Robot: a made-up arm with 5 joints.
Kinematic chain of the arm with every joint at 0, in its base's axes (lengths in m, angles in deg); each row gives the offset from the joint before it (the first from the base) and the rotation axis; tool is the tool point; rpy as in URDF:
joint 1: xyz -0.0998 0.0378 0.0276 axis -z
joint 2: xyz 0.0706 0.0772 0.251 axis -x
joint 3: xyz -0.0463 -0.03 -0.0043 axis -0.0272 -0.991 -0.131
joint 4: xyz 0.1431 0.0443 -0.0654 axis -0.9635 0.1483 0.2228
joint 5: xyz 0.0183 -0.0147 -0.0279 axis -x
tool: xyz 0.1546 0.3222 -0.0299 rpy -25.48 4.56 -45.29
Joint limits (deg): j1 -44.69..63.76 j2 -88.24..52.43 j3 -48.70..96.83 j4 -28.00..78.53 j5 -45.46..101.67
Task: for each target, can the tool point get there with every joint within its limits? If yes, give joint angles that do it. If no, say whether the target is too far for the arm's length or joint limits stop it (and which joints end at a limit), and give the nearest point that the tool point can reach.
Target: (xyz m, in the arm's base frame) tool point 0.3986 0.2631 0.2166
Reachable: yes | joints 32.05 -67.22 8.84 68.32 0.66
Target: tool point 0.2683 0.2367 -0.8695
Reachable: no: too far | nearest point 0.1040 0.1479 -0.2338 | short by 0.663 m
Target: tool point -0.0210 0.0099 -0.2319
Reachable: yes | joints 32.24 15.40 -28.83 15.14 59.63
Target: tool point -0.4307 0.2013 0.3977
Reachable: no: joint limits stop it (at a limit: joint 3, joint 4, joint 5) | nearest point -0.4778 0.2246 0.4199 | short by 0.057 m
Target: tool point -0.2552 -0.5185 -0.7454
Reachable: no: too far | nearest point -0.1249 -0.2045 -0.1792 | short by 0.660 m
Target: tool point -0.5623 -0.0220 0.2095
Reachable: no: joint limits stop it (at a limit: joint 1, joint 2, joint 3, joint 4) | nearest point -0.4703 -0.0740 0.1514 | short by 0.121 m
